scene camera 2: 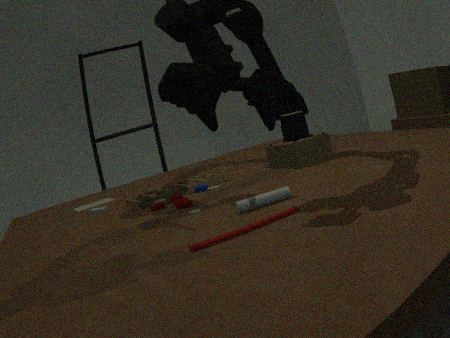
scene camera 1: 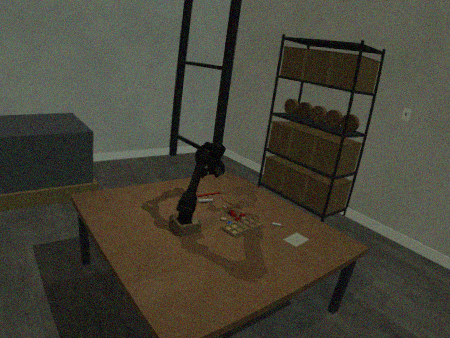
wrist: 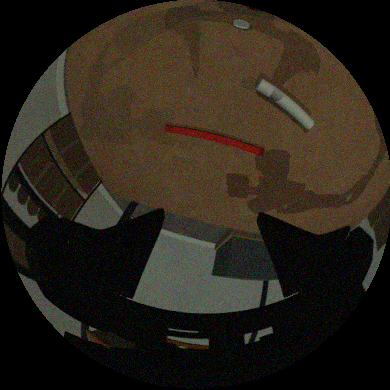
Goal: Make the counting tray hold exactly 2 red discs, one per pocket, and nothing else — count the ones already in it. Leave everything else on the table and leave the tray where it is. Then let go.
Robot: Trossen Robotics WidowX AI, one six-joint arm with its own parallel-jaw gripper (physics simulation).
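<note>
The tan counting tray [scene camera 1: 240, 235] with square pockets lies on the table to the right of the arm's base in scene view 1. Several red discs lie close together by its far side; among them are one red disc [scene camera 1: 232, 213] [scene camera 2: 182, 203] and another red disc [scene camera 2: 157, 206]. The views are too dim and small to tell what its pockets hold. A blue piece [scene camera 1: 229, 222] [scene camera 2: 201, 188] is at the tray's edge, with a pale tan piece [scene camera 1: 223, 218] near it. My gripper [scene camera 2: 243, 129] [wrist: 212, 215] is open and empty, high above the table and away from the tray.
A red rod [scene camera 1: 209, 194] [scene camera 2: 244, 229] [wrist: 215, 138] and a white cylinder [scene camera 1: 205, 200] [scene camera 2: 262, 200] [wrist: 286, 104] lie side by side. A small pale disc [scene camera 2: 194, 211] [wrist: 241, 24] lies near them. A white card [scene camera 1: 296, 239] [scene camera 2: 93, 204] and small white piece [scene camera 1: 277, 224] [scene camera 2: 97, 210] lie beyond the tray.
</note>
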